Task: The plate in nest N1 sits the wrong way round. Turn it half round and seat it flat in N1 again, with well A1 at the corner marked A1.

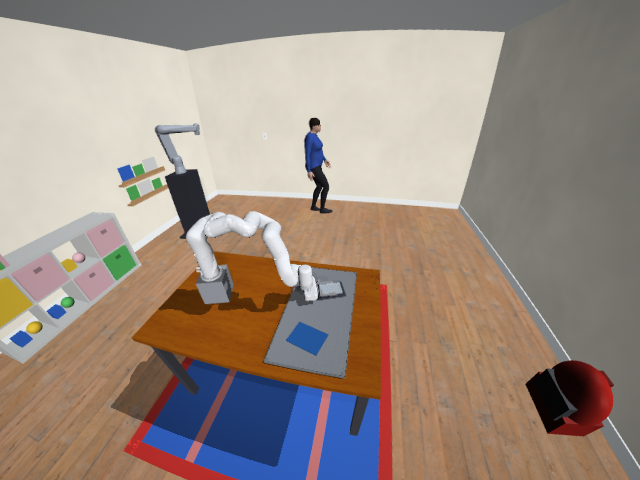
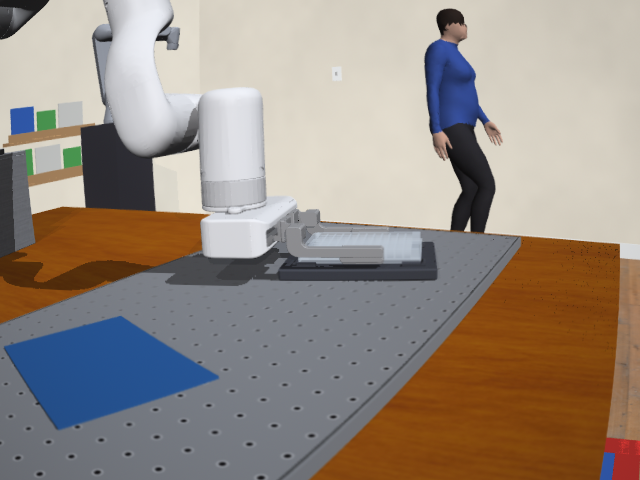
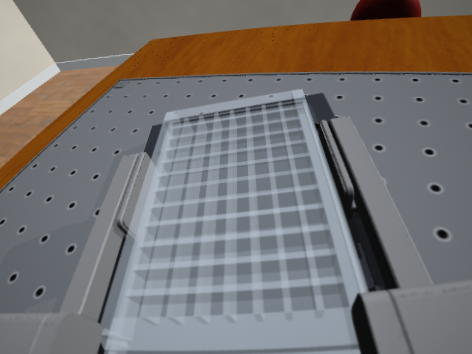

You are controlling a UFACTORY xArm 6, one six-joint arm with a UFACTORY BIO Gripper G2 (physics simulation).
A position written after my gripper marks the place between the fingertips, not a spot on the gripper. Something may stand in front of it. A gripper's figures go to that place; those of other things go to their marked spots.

My gripper (image 2: 386, 244): 0.65 m from the lens. A clear well plate (image 2: 398, 246) is 0.62 m from the lens. A flat blue square (image 2: 77, 375): 0.43 m from the lens. The marked spots on the flat blue square and the clear well plate are 0.37 m apart.
